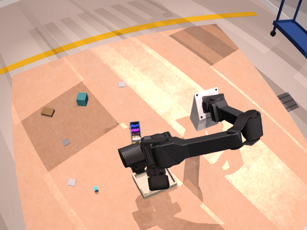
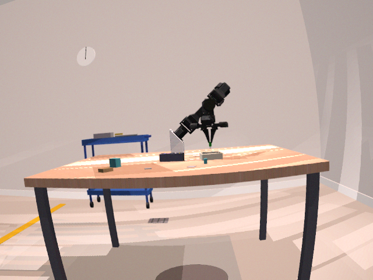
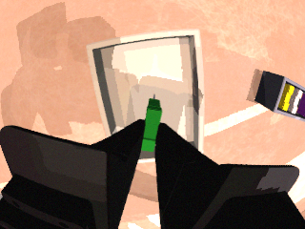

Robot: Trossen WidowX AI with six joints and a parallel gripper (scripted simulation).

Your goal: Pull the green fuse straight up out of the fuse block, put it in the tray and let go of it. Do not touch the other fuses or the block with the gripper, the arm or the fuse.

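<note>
Right now the beige tray is 80 mm below my gripper tip. From my gripper tip the other things lie so: yellow fuse: 20 mm ahead, 150 mm to the right, 50 mm below; then white fuse: 20 mm ahead, 170 mm to the right, 50 mm below; then green fuse: 10 mm below.
</note>
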